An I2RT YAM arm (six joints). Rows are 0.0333 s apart.
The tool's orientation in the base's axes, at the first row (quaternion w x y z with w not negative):
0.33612, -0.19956, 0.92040, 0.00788
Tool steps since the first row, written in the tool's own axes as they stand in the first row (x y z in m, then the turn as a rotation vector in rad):
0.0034, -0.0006, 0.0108, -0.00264, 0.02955, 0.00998
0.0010, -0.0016, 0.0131, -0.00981, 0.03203, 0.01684
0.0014, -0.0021, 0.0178, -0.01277, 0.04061, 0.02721
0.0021, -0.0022, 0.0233, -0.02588, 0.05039, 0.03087
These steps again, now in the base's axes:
0.0045, -0.0002, -0.0104, -0.00303, 0.02963, -0.00962
0.0080, 0.0001, -0.0106, 0.00524, 0.03553, -0.01076
0.0108, 0.0002, -0.0144, 0.01048, 0.04604, -0.01798
0.0137, 0.0007, -0.0191, 0.01820, 0.06033, -0.01383

